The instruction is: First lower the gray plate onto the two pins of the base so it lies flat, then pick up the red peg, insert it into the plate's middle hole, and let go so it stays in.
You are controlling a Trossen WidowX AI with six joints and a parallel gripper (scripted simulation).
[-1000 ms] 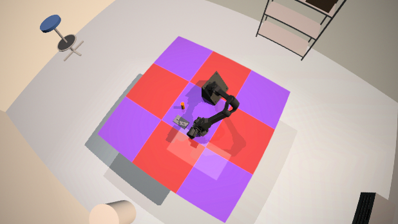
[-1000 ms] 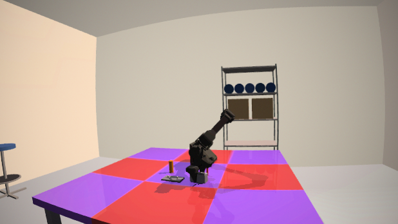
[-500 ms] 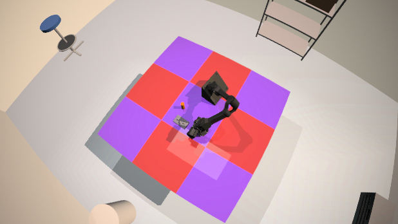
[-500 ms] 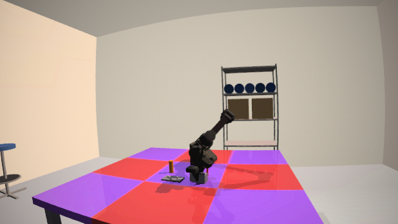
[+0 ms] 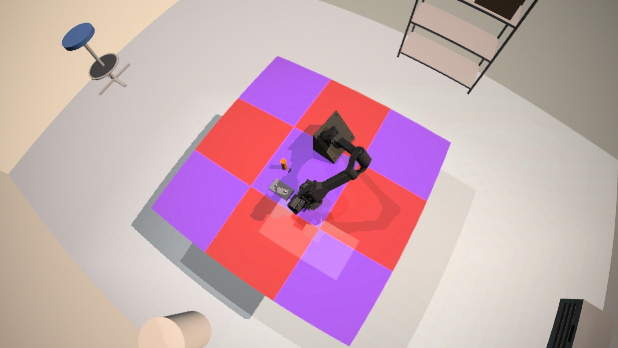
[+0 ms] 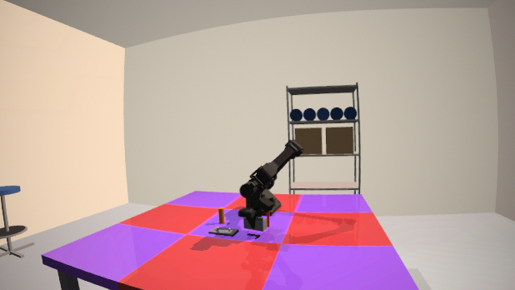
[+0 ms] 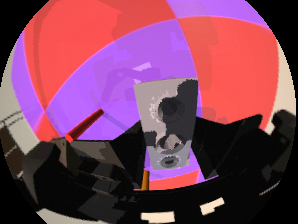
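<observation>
Now: gripper tip 10 mm short of the dark flat base, 150 mm to the left of it and 30 mm above it. Also, from my gripper tip: gray plate 30 mm above; red peg 110 mm behind, 30 mm to the left; orange cylinder 100 mm behind, 210 mm to the right.
</observation>
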